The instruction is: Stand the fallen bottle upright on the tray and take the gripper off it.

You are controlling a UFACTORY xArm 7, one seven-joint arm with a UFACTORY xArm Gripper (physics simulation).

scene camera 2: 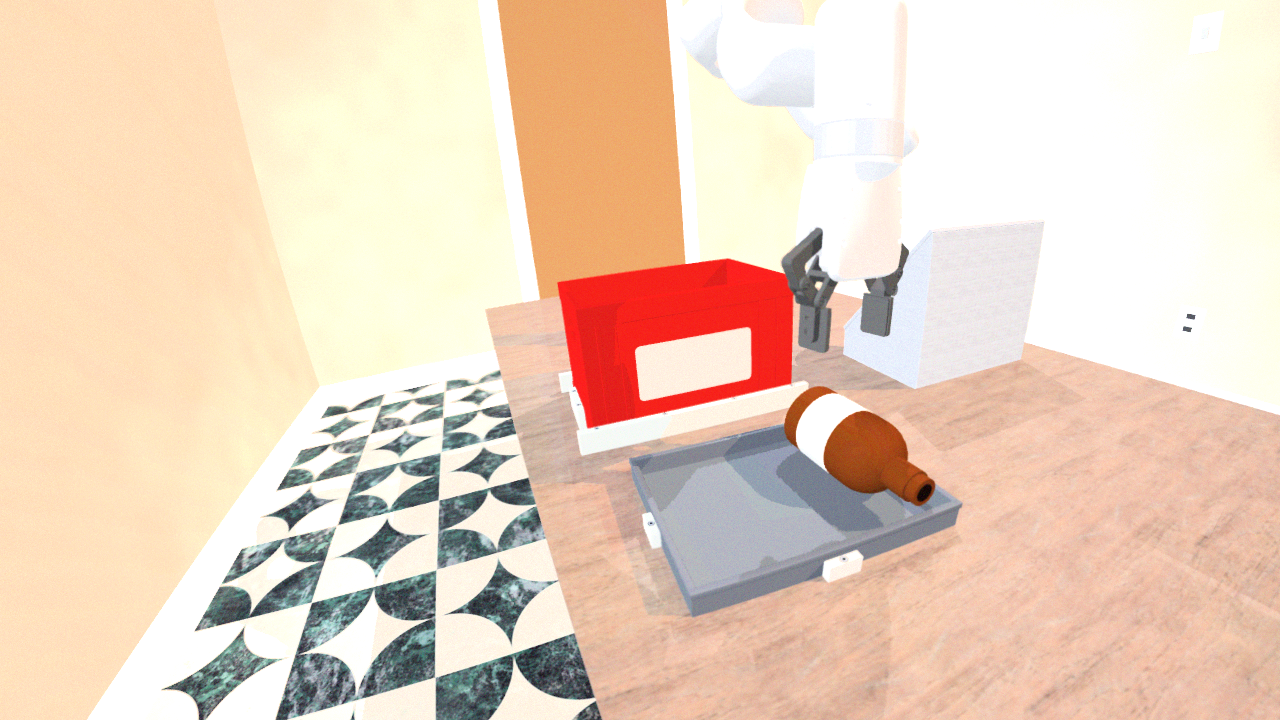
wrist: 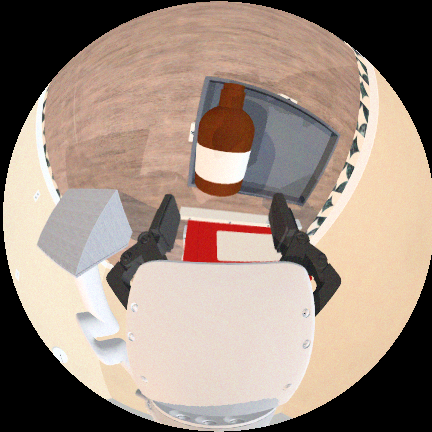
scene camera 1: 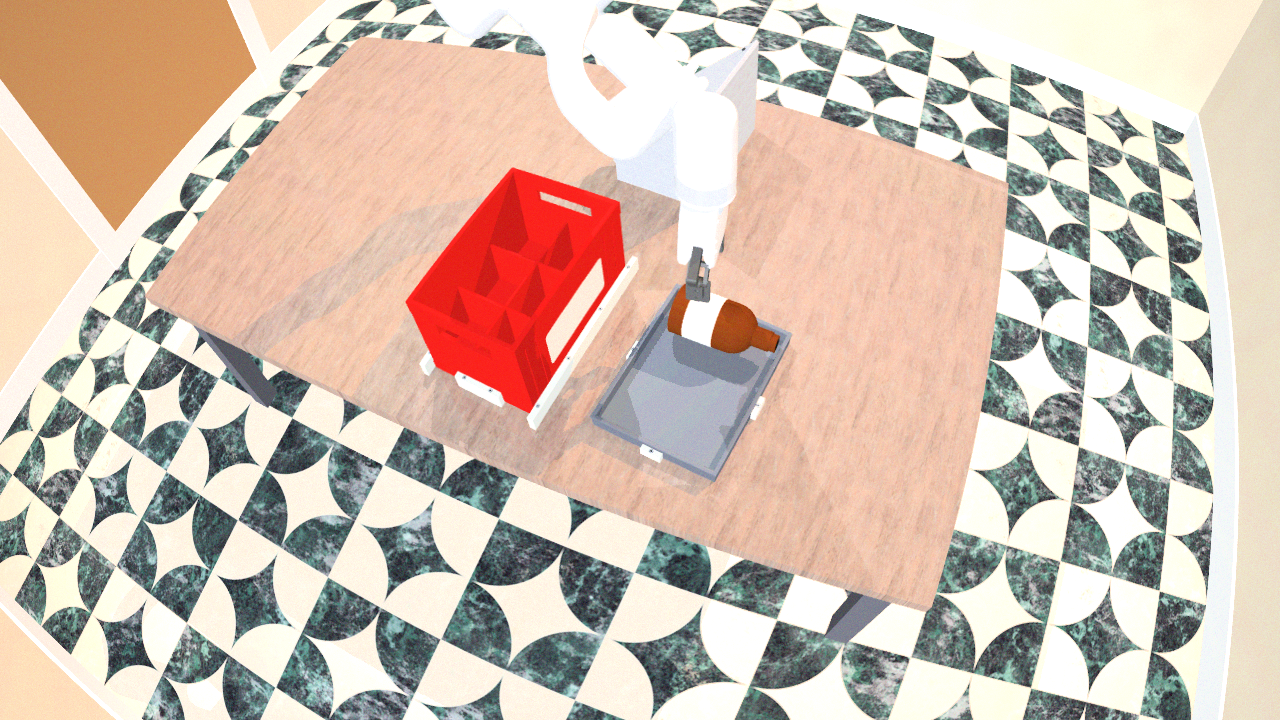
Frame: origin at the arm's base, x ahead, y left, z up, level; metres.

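Seen in the pictures: gripper, between the fingertips: (scene camera 2: 845, 341) (wrist: 223, 204) (scene camera 1: 705, 274); arm's base, origin of its link: (scene camera 2: 930, 276) (wrist: 80, 249).
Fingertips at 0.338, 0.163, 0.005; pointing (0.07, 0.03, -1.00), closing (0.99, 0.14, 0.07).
Offsets run from my fingertips to a thing's top centre, as dx, dy, dz.
A brown bottle with a white label {+0.004, +0.037, -0.063} (scene camera 1: 704, 320) (scene camera 2: 830, 429) (wrist: 223, 163) lies on its side on the grey tray {+0.085, +0.019, -0.116} (scene camera 1: 653, 447) (scene camera 2: 760, 591) (wrist: 320, 172), along the tray's edge nearest the arm's base. Its neck end lies at the tray's side away from the red crate, and its base end is towards the crate. My gripper (scene camera 1: 698, 297) (scene camera 2: 844, 340) (wrist: 223, 204) is open and empty. It points down, above and near the bottle's base end, with a gap below the fingertips in scene camera 2. In the wrist view the bottle's base shows ahead of the space between the fingers.
A red crate with compartments {+0.075, -0.251, +0.033} (scene camera 1: 572, 308) (scene camera 2: 599, 358) (wrist: 200, 242) stands beside the tray, with white rails {+0.083, -0.153, -0.112} (scene camera 1: 581, 344) (scene camera 2: 689, 420) (wrist: 240, 218) at its foot. A grey wedge-shaped block (scene camera 1: 729, 98) (scene camera 2: 975, 304) (wrist: 82, 227) stands on the table near the arm's base.
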